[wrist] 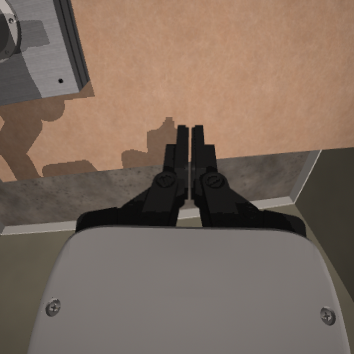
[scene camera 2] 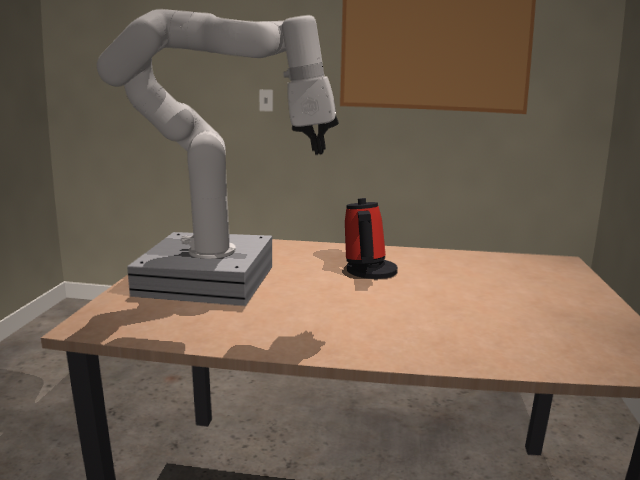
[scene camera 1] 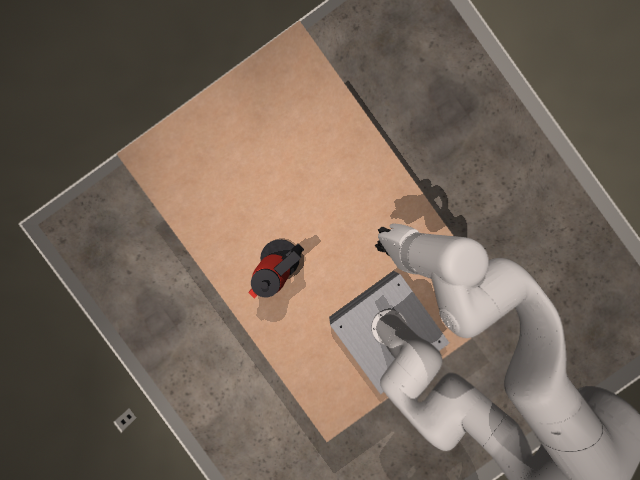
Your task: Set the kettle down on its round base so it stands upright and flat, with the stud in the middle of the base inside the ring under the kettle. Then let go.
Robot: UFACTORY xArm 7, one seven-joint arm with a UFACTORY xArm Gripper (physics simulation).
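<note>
The red kettle (scene camera 1: 271, 273) (scene camera 2: 351, 235) with black lid and handle stands nearly upright in scene camera 2, with a slight lean to the left. Its bottom is over the black round base (scene camera 1: 272, 247) (scene camera 2: 388, 269) but off centre, and the base sticks out to the right. The stud and the ring under the kettle are hidden. My gripper (scene camera 2: 319, 149) (wrist: 189, 141) is shut and empty, high above the table and well apart from the kettle, towards the arm's side. The kettle does not show in the wrist view.
The grey mounting block (scene camera 1: 356, 330) (scene camera 2: 191, 283) (wrist: 57, 55) under the arm stands on the wooden table (scene camera 1: 248, 129) (scene camera 2: 465, 320) (wrist: 225, 60). The table's edge runs below my fingers in the wrist view. An orange-brown board (scene camera 2: 439, 51) hangs on the wall.
</note>
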